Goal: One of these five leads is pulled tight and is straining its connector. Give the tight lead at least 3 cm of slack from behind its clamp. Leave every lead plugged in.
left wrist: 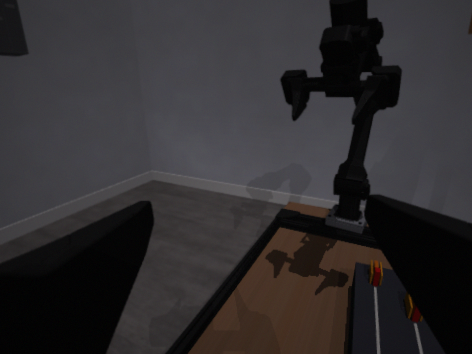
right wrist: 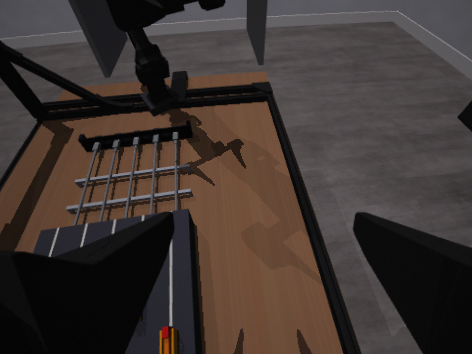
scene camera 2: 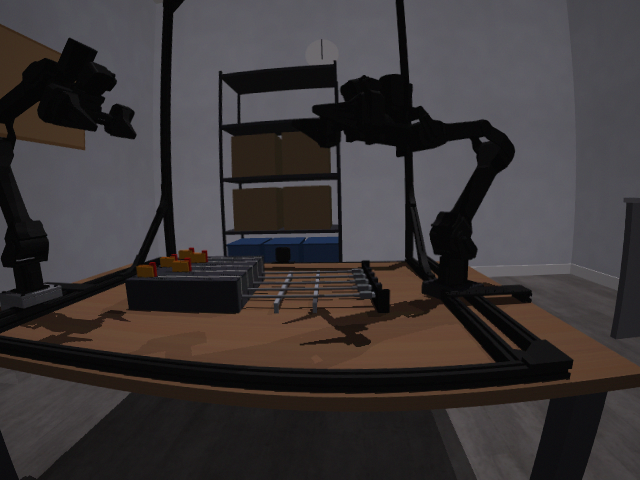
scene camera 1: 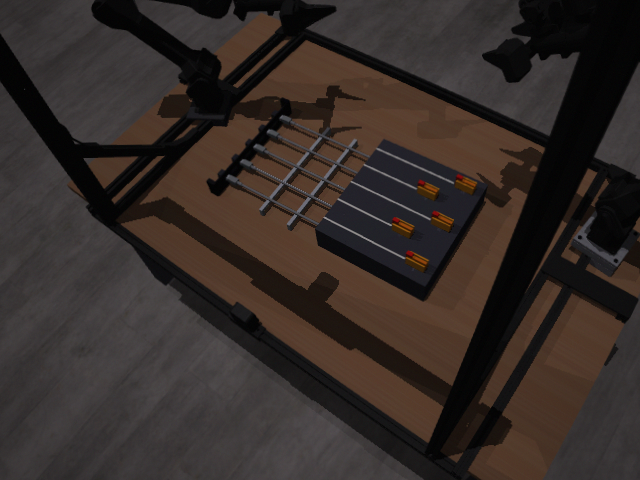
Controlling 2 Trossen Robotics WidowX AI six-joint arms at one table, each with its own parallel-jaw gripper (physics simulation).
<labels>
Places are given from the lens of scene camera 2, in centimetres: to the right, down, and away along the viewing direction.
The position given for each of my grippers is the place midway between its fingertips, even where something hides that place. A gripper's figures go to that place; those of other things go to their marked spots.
my left gripper (scene camera 2: 301, 116): -3, -20, 49
my right gripper (scene camera 2: 116, 133): -36, -19, 48
</labels>
